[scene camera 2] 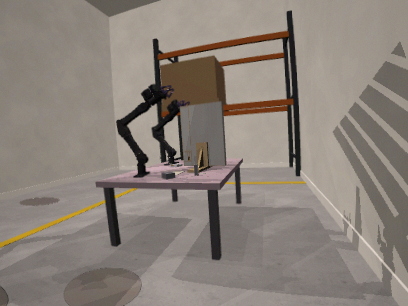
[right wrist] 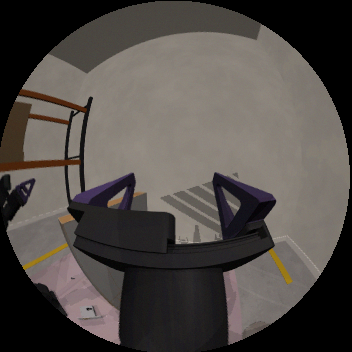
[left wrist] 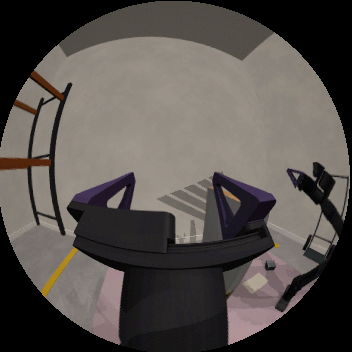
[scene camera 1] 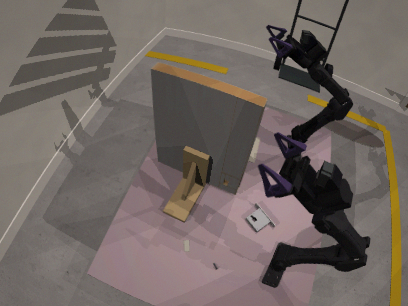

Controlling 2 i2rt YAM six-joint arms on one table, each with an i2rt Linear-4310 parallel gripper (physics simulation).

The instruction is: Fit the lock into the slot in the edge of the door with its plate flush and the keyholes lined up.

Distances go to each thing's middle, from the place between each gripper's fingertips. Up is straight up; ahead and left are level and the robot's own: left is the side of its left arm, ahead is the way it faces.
Labels:
Right now my left hand is 20 cm short of the dark door (scene camera 1: pixel 221 120), 27 cm to the left of it and 35 cm above it. Round my left hand: wooden bracket (scene camera 1: pixel 195 163): 20 cm ahead, 27 cm to the right, 53 cm below.
My right hand is 37 cm above the dark door, 24 cm to the right of it and 15 cm short of it. Round my right hand: wooden bracket: 55 cm below, 24 cm to the left, 15 cm ahead.

